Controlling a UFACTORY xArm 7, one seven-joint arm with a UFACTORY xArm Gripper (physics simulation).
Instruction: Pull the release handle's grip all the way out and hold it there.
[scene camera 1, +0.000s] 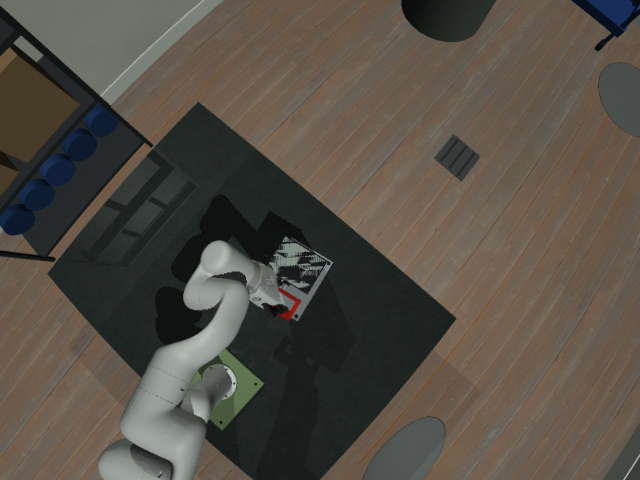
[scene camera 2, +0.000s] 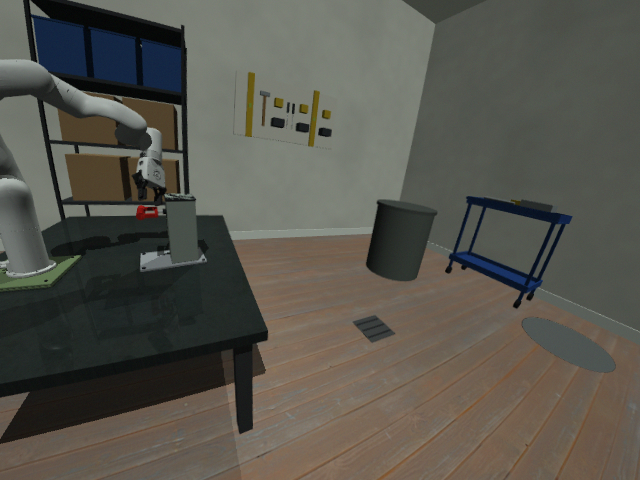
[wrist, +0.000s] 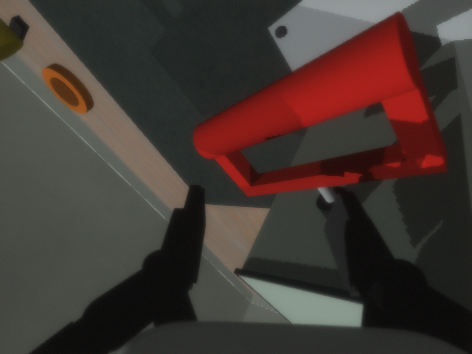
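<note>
The release handle's red grip (scene camera 2: 140, 212) (wrist: 300, 95) is a thick round bar joined to a red frame (scene camera 1: 298, 301) (wrist: 420, 125). A short pale rod (wrist: 326, 194) links the frame to the front of the upright grey housing (scene camera 2: 182, 232) (wrist: 290, 240). In the scene camera 2 view a short gap shows between frame and housing. My gripper (scene camera 1: 279, 309) (scene camera 2: 150, 199) (wrist: 267, 207) is open and empty, fingers pointing down just above the handle. In the wrist view the grip lies beyond the fingertips, and the right fingertip overlaps the rod's edge. Whether it touches is unclear.
The housing stands on a pale base plate (scene camera 2: 155, 260) (wrist: 310, 30) on the dark table (scene camera 1: 387, 310) (scene camera 2: 217, 310). The arm's base stands on a green plate (scene camera 1: 247, 382) (scene camera 2: 62, 271). A shelf rack (scene camera 2: 185, 129) stands behind the table. A bin (scene camera 2: 400, 242) and a blue cart (scene camera 2: 496, 273) stand farther off.
</note>
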